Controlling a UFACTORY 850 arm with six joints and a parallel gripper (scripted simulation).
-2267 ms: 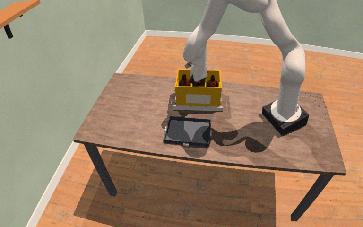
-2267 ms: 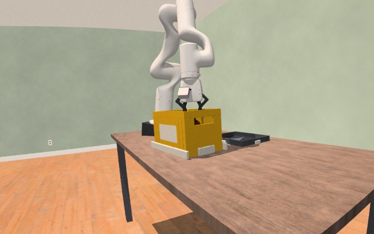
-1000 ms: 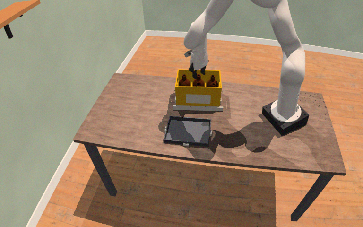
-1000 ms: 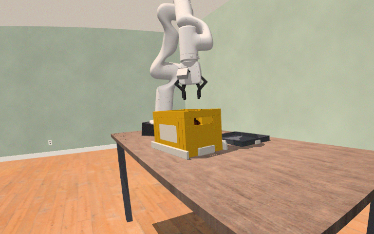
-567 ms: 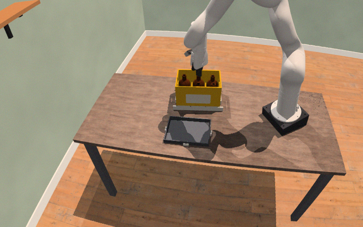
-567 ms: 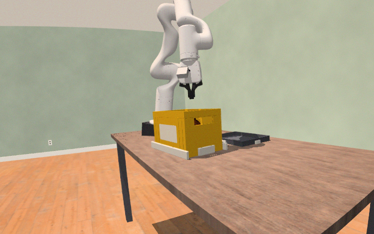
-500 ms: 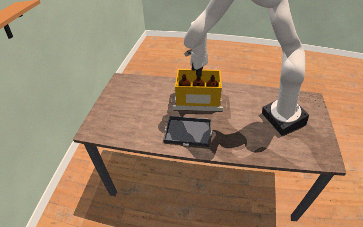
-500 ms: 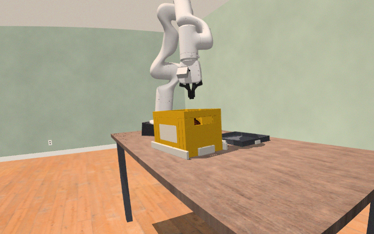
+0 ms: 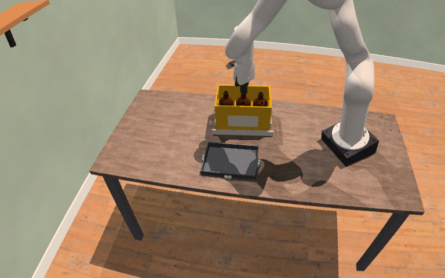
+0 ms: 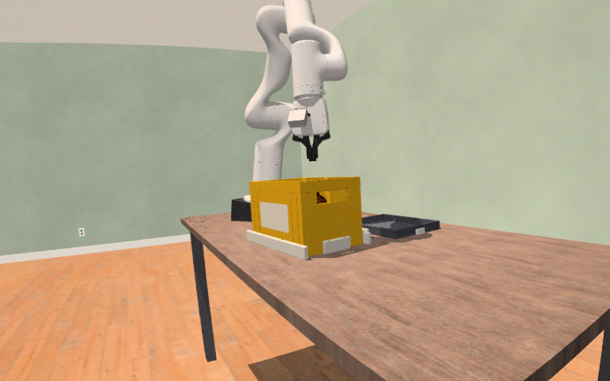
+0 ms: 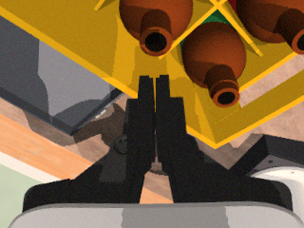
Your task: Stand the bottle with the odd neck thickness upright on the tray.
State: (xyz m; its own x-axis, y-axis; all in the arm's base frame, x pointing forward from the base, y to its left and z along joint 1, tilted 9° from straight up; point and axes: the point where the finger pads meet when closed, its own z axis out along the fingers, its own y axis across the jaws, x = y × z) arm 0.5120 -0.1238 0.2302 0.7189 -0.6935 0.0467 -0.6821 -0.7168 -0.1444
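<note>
Right now the yellow crate is 40 mm to the right of my hand and 160 mm below it. The rest, counted from my hand: dark tray 50 mm ahead, 240 mm to the left, 230 mm below.
</note>
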